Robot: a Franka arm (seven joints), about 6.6 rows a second.
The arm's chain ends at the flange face. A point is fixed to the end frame.
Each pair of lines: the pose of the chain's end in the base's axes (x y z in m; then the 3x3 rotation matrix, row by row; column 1 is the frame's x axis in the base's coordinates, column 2 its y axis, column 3 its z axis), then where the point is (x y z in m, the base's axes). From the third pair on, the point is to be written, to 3 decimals.
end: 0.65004 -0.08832 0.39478; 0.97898 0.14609 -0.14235; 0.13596 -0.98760 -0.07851; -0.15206 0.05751 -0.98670
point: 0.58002 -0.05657 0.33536
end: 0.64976 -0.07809 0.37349; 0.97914 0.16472 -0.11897; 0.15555 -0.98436 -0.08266; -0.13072 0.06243 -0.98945
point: 0.58044 -0.04784 0.31249
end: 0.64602 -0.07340 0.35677; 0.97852 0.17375 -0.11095; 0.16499 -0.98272 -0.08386; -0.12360 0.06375 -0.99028
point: 0.577 -0.044 0.295
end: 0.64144 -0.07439 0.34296; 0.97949 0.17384 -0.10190; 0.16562 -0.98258 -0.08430; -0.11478 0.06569 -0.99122
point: 0.573 -0.045 0.281
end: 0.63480 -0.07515 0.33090; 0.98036 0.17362 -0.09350; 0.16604 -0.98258 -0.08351; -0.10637 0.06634 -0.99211
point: 0.567 -0.046 0.268
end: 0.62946 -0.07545 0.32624; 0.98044 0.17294 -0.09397; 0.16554 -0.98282 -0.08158; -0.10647 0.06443 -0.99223
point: 0.561 -0.046 0.264
